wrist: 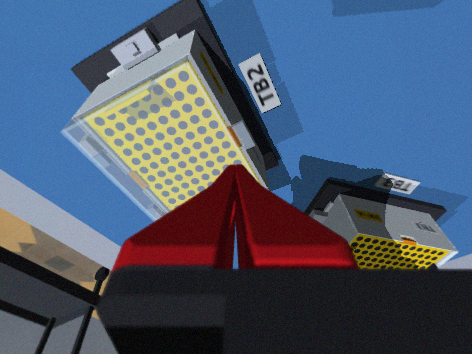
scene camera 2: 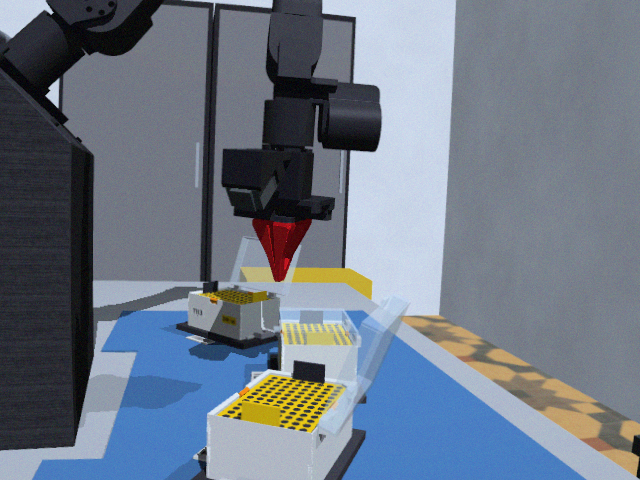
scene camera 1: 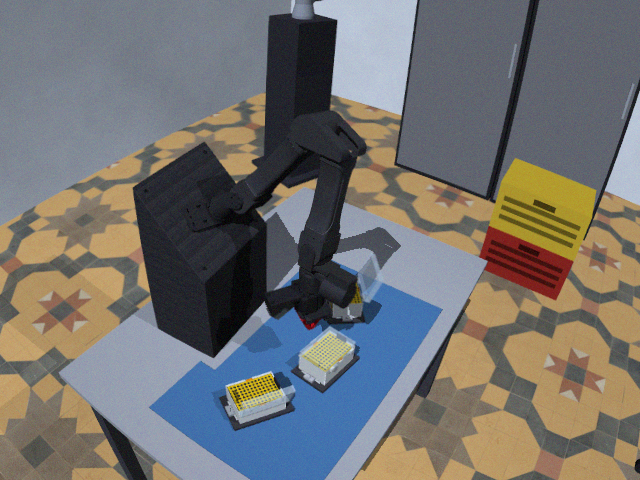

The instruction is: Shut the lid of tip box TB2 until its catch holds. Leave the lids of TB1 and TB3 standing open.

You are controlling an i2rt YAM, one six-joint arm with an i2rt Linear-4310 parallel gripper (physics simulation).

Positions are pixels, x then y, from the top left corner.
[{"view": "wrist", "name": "my gripper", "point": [235, 176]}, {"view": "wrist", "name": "blue mat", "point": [361, 95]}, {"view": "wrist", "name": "TB2 label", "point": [256, 75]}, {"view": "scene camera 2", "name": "my gripper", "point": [279, 280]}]
